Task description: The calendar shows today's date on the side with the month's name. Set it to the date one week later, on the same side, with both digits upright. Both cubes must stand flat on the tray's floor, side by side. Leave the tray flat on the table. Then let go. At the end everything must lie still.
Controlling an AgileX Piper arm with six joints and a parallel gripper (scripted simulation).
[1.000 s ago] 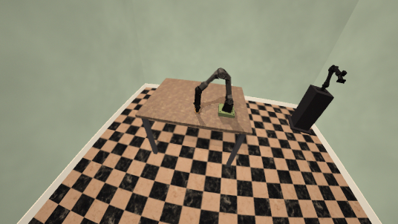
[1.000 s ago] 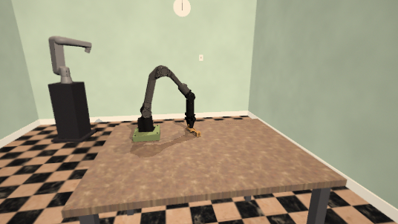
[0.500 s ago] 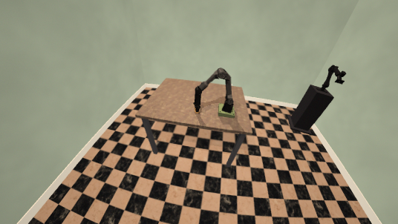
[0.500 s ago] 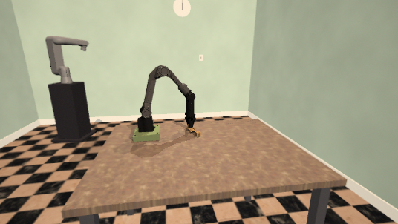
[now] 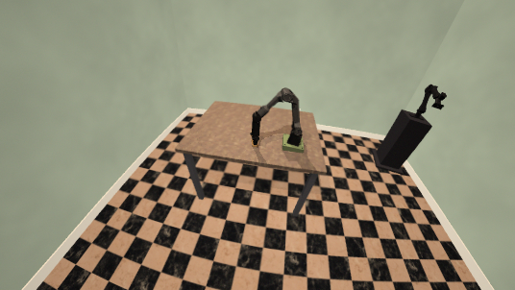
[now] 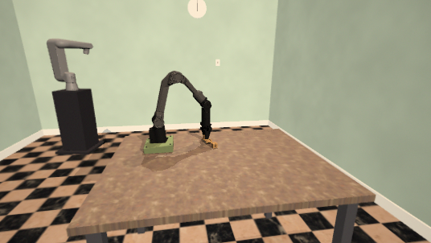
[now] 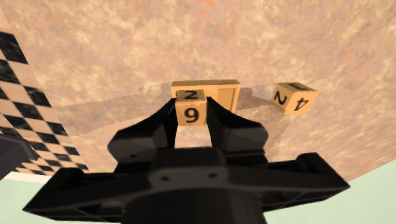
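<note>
Right now my hand is 20 mm above the orange tray, 10 mm to the left of it and 10 mm short of it.
</note>
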